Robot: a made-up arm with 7 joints. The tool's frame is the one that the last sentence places.
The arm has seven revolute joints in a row. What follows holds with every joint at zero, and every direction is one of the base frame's.
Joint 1 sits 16.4 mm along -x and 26 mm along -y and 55.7 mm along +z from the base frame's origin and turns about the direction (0, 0.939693, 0.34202).
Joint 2 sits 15 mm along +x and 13.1 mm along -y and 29.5 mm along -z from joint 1 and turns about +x.
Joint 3 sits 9.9 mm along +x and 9.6 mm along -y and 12.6 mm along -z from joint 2 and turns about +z.
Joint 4 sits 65.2 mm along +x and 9.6 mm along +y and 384.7 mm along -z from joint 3 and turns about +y.
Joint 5 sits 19 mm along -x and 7.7 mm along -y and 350.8 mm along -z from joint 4 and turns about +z.
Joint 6 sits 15.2 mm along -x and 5 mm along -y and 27.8 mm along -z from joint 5 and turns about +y.
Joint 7 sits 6.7 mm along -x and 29.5 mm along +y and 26.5 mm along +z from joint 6 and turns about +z.
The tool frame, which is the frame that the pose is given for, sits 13.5 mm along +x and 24 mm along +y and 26 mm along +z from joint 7; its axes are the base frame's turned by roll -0.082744, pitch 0.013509 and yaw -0.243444 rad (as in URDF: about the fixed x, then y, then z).
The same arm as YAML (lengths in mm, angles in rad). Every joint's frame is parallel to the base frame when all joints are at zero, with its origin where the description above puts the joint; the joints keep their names.
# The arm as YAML. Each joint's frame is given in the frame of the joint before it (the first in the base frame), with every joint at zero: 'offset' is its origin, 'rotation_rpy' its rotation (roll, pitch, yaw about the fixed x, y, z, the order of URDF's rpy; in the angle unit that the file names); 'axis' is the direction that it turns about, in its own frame. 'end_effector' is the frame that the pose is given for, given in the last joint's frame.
length_unit: mm
angle_unit: rad
chain:
  - id: joint 1
    offset: [-16.4, -26.0, 55.7]
    rotation_rpy: [0.0, 0.0, 0.0]
    axis: [0.0, 0.9397, 0.342]
  - id: joint 2
    offset: [15.0, -13.1, -29.5]
    rotation_rpy: [0.0, 0.0, 0.0]
    axis: [1.0, 0.0, 0.0]
  - id: joint 3
    offset: [9.9, -9.6, -12.6]
    rotation_rpy: [0.0, 0.0, 0.0]
    axis: [0.0, 0.0, 1.0]
  - id: joint 4
    offset: [65.2, 9.6, -384.7]
    rotation_rpy: [0.0, 0.0, 0.0]
    axis: [0.0, 1.0, 0.0]
  - id: joint 5
    offset: [-19.0, -7.7, -350.8]
    rotation_rpy: [0.0, 0.0, 0.0]
    axis: [0.0, 0.0, 1.0]
  - id: joint 6
    offset: [-15.2, -5.0, -27.8]
    rotation_rpy: [0.0, 0.0, 0.0]
    axis: [0.0, 1.0, 0.0]
  - id: joint 7
    offset: [-6.7, 29.5, 26.5]
    rotation_rpy: [0.0, 0.0, 0.0]
    axis: [0.0, 0.0, 1.0]
end_effector:
  offset: [13.5, 24.0, 26.0]
  rotation_rpy: [-0.0827, 0.0135, -0.2434]

